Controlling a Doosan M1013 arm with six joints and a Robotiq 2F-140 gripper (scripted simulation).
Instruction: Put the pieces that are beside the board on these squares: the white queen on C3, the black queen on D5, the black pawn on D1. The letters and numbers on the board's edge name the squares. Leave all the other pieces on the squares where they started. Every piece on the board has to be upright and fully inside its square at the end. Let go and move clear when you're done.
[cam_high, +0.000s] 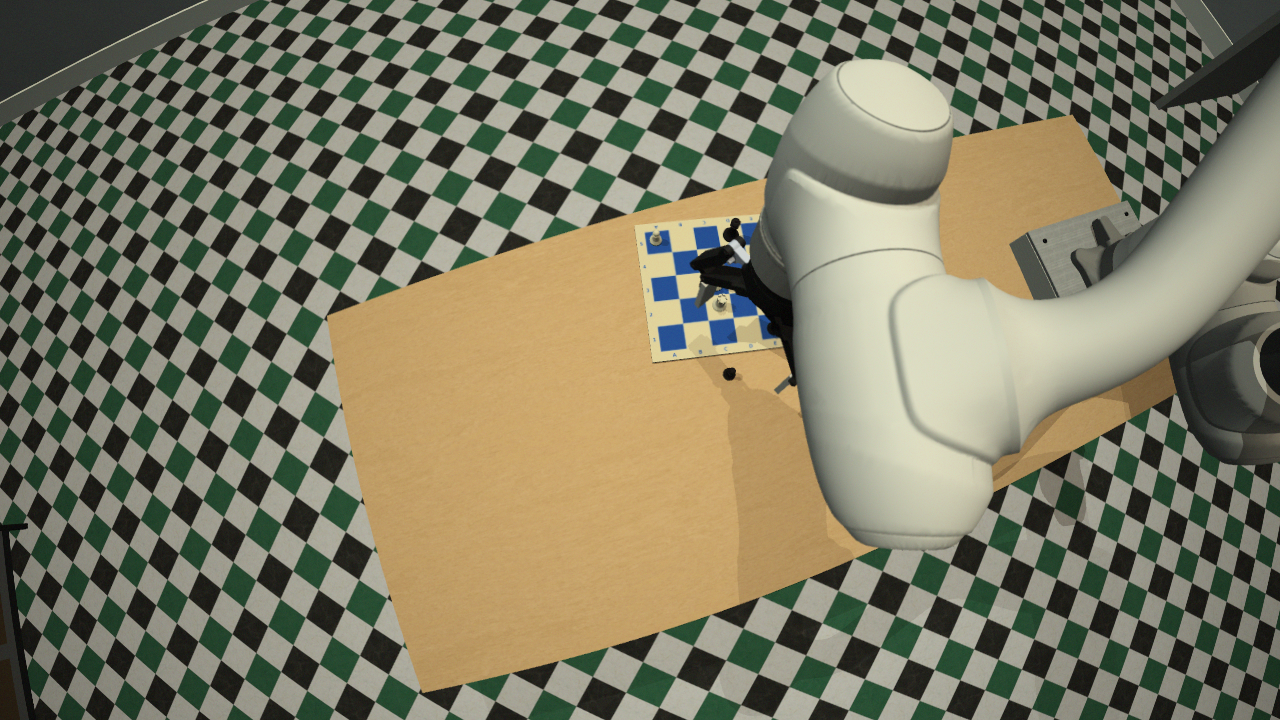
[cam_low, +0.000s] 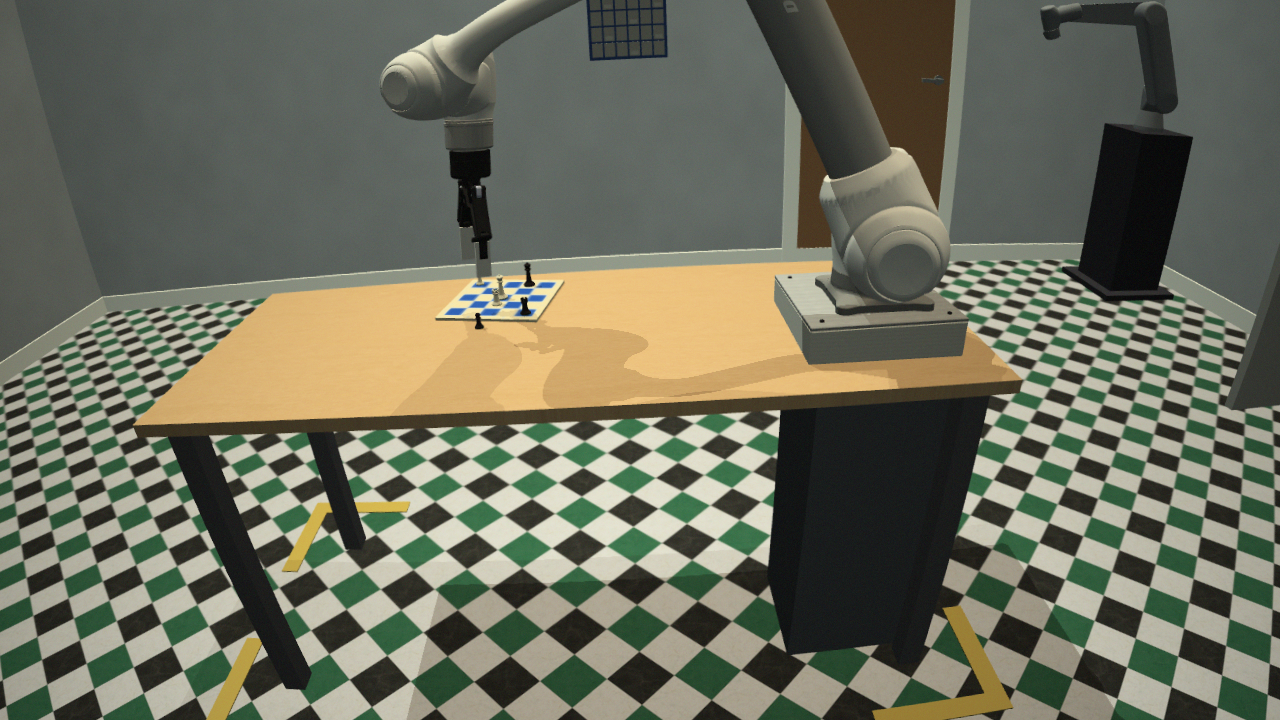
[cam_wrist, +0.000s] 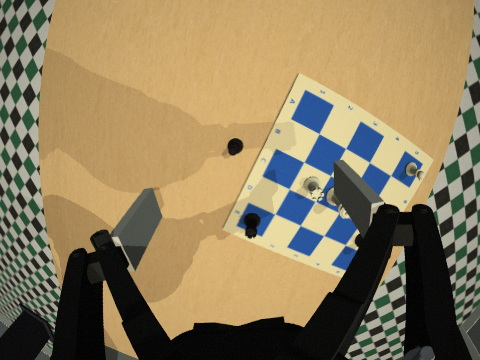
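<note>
Right now the black pawn is 11 cm below my hand and 2 cm to the left of it. Also, from my hand: white queen (12 cm to the right, 10 cm below, 2 cm behind); cream board (12 cm to the right, 12 cm below, 2 cm behind); black queen (19 cm to the right, 10 cm below, 7 cm behind).
</note>
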